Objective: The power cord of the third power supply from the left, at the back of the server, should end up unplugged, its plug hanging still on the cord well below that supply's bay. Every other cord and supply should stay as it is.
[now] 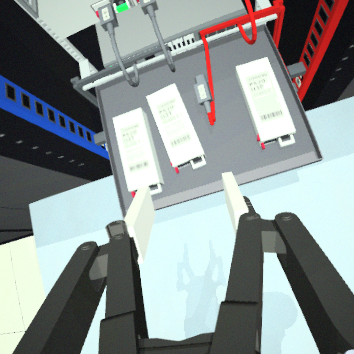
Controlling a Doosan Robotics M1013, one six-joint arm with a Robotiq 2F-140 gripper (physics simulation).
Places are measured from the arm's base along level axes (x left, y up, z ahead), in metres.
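Pixels of known places: gripper, fingertip midpoint: (187, 194).
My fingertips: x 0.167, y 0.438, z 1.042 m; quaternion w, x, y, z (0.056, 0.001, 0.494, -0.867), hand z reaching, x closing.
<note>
For each thing: its top centre in the pictures, then the offset to it from my fingertips. "spot": a spot on its surface instead.
- grey plug, middle of its top: (202, 90) dx -0.027, dy -0.310, dz +0.251 m
- red cord, surface spot: (208, 62) spot: dx -0.054, dy -0.312, dz +0.315 m
- grey tray, middle of its top: (193, 105) dx +0.002, dy -0.360, dz +0.246 m
- rail, surface spot: (125, 70) spot: dx +0.104, dy -0.213, dz +0.289 m
A grey plug (202, 92) with a white label is on the end of a red cord (208, 62). The cord comes down over the tray's rear edge and bends back up to the plug. The plug is apart from the server and far beyond my fingers. Two grey cords, with plugs (106, 16) (149, 5) at the server's back, loop down at the upper left. Another red cord (254, 31) loops down at the upper right; its plug does not show. The third supply's bay does not show. My gripper (187, 194) is partly open, with nothing between its fingers.
A grey tray (225, 150) bears three white power supply units (137, 150) (176, 125) (266, 100), two left of the loose plug and one right. A rail (125, 70) crosses behind it. A blue rack post (45, 117) stands left and a red rack post (320, 50) right.
</note>
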